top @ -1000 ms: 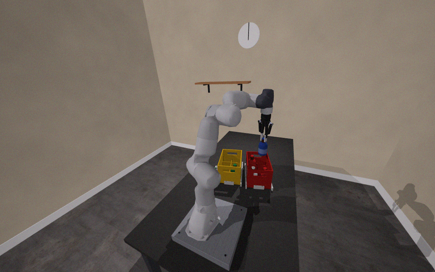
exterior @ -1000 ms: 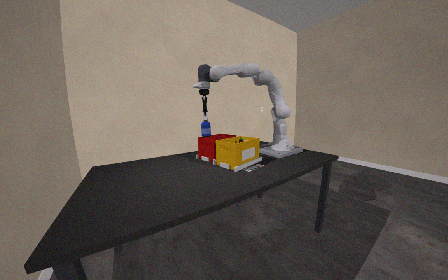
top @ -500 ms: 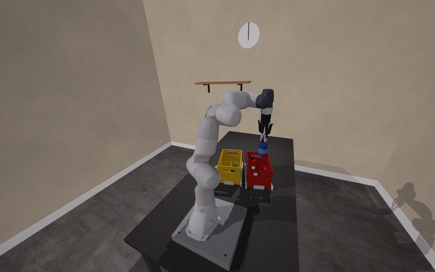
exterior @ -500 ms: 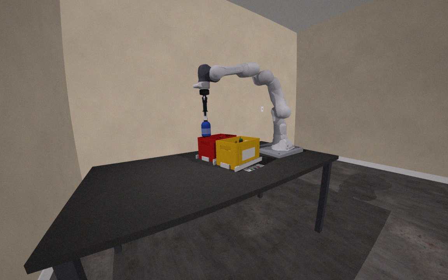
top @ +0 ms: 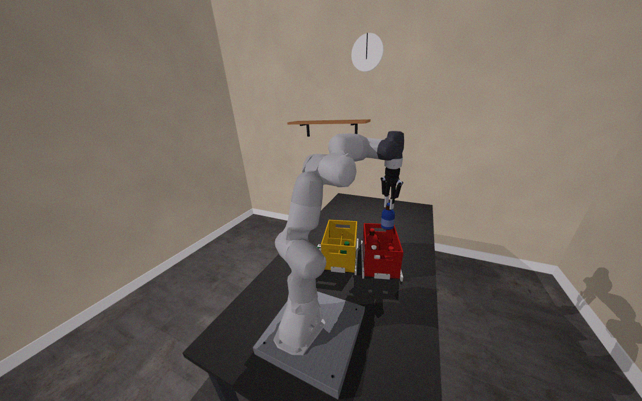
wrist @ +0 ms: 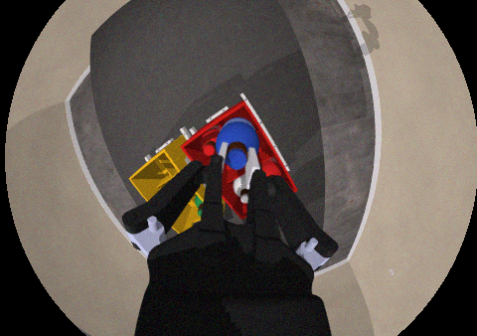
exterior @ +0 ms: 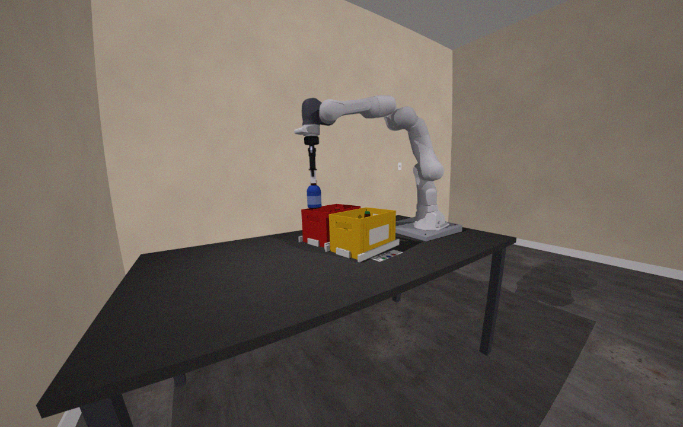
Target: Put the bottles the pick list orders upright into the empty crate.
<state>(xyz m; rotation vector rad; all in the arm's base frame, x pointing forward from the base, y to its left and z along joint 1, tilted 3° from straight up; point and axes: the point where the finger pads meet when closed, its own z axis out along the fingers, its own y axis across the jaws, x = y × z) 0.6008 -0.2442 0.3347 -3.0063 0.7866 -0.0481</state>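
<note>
Right now the blue-labelled bottle is 8 cm below my hand. From my hand the other things lie so: green-labelled bottle: 26 cm below, 21 cm behind, 18 cm to the left; then white-capped bottle: 26 cm below, 19 cm behind, 4 cm to the left; then red crate: 26 cm below, 10 cm behind, 2 cm to the left.
</note>
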